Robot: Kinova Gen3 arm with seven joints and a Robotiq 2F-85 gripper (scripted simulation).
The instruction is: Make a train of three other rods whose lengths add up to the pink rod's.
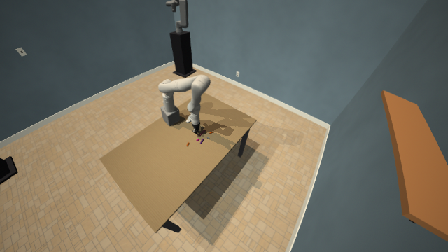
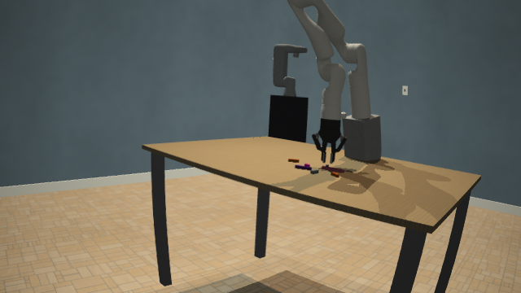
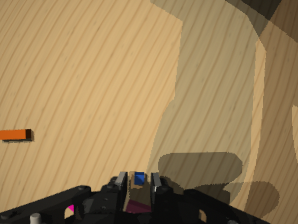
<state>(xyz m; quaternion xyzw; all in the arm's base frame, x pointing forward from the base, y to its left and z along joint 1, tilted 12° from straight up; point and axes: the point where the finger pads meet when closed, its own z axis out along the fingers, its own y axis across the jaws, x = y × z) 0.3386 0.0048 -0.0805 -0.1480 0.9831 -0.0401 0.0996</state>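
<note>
My hand is 30 mm above the blue rod. Round my hand: pink rod (40 mm to the left, 30 mm below, 30 mm ahead); purple rod (90 mm ahead, 50 mm to the right, 30 mm below); magenta rod (60 mm to the right, 50 mm ahead, 30 mm below).
</note>
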